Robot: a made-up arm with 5 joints.
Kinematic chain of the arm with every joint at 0, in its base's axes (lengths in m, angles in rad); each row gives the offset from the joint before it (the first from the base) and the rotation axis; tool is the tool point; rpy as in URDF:
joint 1: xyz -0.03 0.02 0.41 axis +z
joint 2: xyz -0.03 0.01 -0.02 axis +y
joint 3: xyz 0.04 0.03 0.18 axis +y
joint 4: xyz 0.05 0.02 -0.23 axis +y
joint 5: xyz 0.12 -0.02 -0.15 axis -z
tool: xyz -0.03 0.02 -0.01 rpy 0 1.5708 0
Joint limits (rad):
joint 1: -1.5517..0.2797
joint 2: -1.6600..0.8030
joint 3: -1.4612..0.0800
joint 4: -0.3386..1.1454
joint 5: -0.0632..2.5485
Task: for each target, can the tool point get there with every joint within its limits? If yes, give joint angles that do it. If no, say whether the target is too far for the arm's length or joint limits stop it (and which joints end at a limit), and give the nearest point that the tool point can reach.
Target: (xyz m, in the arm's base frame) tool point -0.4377 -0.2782 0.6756
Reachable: no: joint limits stop it (at a limit: joint 1, joint 2, joint 3, joint 4, joint 5) | nearest point -0.4798 -0.0674 0.7479 | short by 0.227 m
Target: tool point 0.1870 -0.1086 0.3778
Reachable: yes | joints -0.8325 -1.0662 -0.1928 0.9445 1.3276
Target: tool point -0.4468 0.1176 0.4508
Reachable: no: joint limits stop it (at a limit: joint 2, joint 3, joint 4) | nearest point -0.2397 0.0691 0.2861 | short by 0.269 m
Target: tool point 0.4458 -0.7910 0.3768
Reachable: no: too far | nearest point 0.2418 -0.4433 0.3823 | short by 0.403 m
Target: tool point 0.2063 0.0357 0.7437
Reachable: yes | joints -0.2419 -1.0034 -0.8895 0.5186 1.4703
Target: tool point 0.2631 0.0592 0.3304
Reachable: yes | joints -0.1228 -0.3236 -0.1604 -0.1540 0.7176
